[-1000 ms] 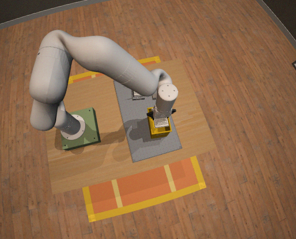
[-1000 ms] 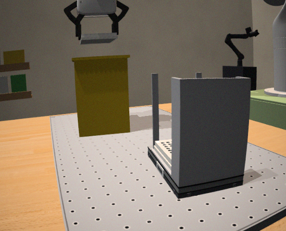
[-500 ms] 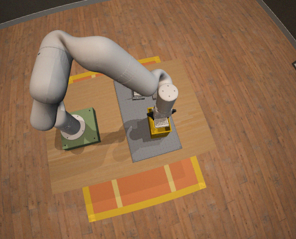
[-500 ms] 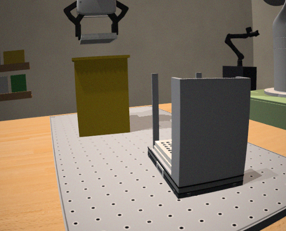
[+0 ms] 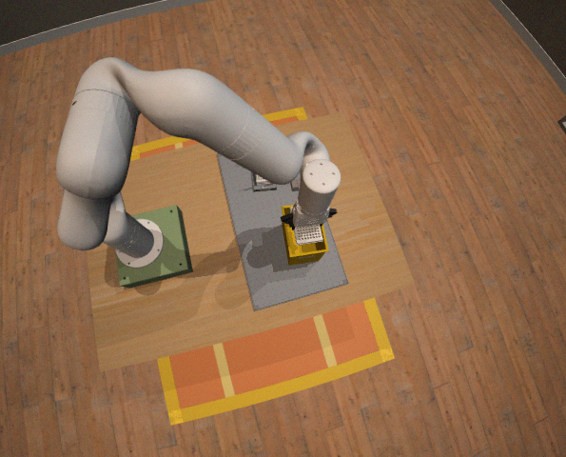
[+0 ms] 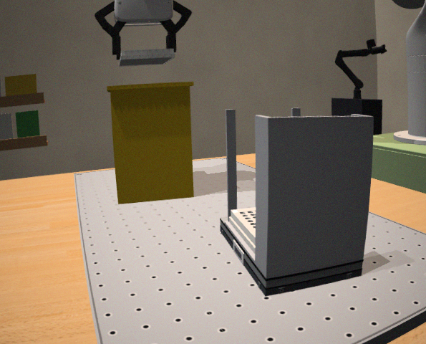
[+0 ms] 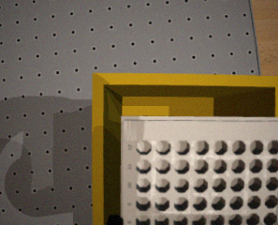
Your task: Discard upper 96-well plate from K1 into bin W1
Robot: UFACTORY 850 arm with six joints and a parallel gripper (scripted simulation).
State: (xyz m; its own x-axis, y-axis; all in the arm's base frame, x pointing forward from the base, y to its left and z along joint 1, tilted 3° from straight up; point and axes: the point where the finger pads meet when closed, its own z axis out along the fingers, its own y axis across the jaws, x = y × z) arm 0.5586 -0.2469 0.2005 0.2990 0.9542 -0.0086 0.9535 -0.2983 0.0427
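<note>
Now: hand 150 mm above the yellow plastics bin W1.
</note>
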